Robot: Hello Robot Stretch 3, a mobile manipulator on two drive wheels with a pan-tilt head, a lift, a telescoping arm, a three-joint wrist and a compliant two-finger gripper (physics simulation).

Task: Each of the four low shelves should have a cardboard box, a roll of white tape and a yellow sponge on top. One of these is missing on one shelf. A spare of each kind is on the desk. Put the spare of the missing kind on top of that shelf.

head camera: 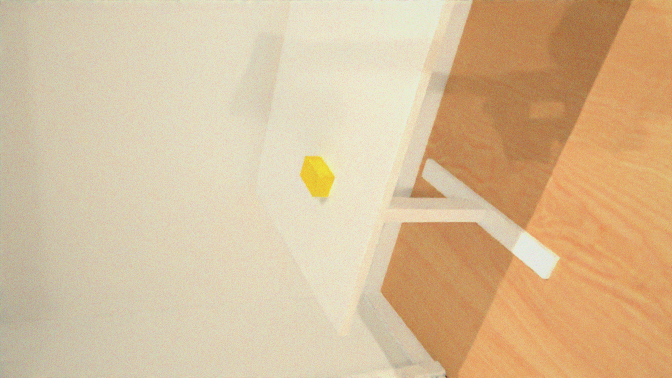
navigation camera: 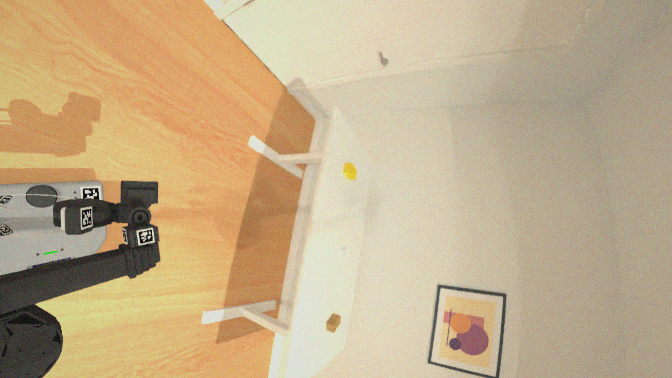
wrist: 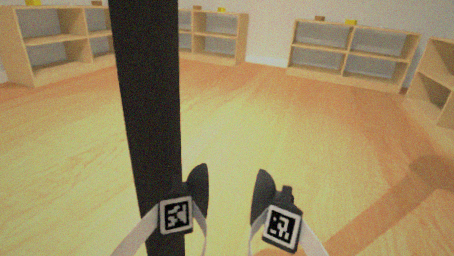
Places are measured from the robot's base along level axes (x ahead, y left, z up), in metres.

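Pixels of known places: gripper, fingertip midpoint: [wrist: 230,185]; robot's base, origin of the base link: [navigation camera: 43,195].
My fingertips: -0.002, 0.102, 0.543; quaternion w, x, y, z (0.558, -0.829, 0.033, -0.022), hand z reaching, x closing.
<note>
Ahead of a thing's pixels: the offset from my fingertips to its top centre, as dx, dy, dz. "*": to the spot under its first point. Level surfaces: height alone.
A white desk {dz +0.177} [head camera: 345,270] [navigation camera: 327,275] stands along the wall. A yellow sponge {+0.073, -1.314, +0.223} [head camera: 317,176] [navigation camera: 350,171] lies on it. A cardboard box {-0.825, -1.072, +0.228} [navigation camera: 333,322] sits near its other end in the navigation view. Between them is a small faint mark {* -0.401, -1.241, +0.195} [navigation camera: 344,248], too washed out to identify. The wrist view shows parts of four low shelves [wrist: 11,50] [wrist: 241,37] [wrist: 410,60] [wrist: 422,111]. Cardboard boxes [wrist: 96,3] [wrist: 197,7] [wrist: 319,18] and sponges [wrist: 33,2] [wrist: 221,10] [wrist: 351,22] show on three; no tape is discernible. My gripper [wrist: 230,185] is open and empty, away from them.
The desk's white feet [head camera: 537,255] [navigation camera: 215,316] reach out over the wooden floor. A framed picture [navigation camera: 467,330] hangs on the wall beyond the desk. A white door [navigation camera: 425,30] with a handle is beside the desk's far end. A black post [wrist: 147,100] blocks part of the wrist view.
</note>
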